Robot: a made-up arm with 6 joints. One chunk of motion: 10 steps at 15 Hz.
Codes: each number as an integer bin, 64 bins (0 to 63) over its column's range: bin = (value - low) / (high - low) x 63, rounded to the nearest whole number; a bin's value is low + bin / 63 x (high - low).
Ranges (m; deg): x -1.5..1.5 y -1.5..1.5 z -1.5..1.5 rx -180..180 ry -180..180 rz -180..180
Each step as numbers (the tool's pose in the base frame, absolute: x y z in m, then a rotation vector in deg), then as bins.
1 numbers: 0.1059 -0.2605 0.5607 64.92 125.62 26.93
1 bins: 34 26 43 43 53 36
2 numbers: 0.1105 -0.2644 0.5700 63.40 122.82 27.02
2 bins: 34 26 43 43 53 36
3 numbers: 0.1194 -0.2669 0.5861 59.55 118.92 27.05
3 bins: 34 26 44 42 52 36
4 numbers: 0.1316 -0.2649 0.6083 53.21 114.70 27.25
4 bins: 34 26 44 41 52 36
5 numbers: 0.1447 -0.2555 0.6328 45.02 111.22 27.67
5 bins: 35 26 45 39 51 36
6 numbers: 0.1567 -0.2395 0.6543 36.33 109.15 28.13
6 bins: 35 26 45 38 51 36
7 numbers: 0.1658 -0.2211 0.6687 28.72 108.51 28.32
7 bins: 35 27 46 37 50 36
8 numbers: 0.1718 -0.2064 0.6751 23.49 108.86 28.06
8 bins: 35 27 46 36 51 36
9 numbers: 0.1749 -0.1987 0.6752 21.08 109.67 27.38
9 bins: 35 27 46 35 51 36
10 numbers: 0.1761 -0.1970 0.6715 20.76 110.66 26.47
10 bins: 35 27 46 35 51 36
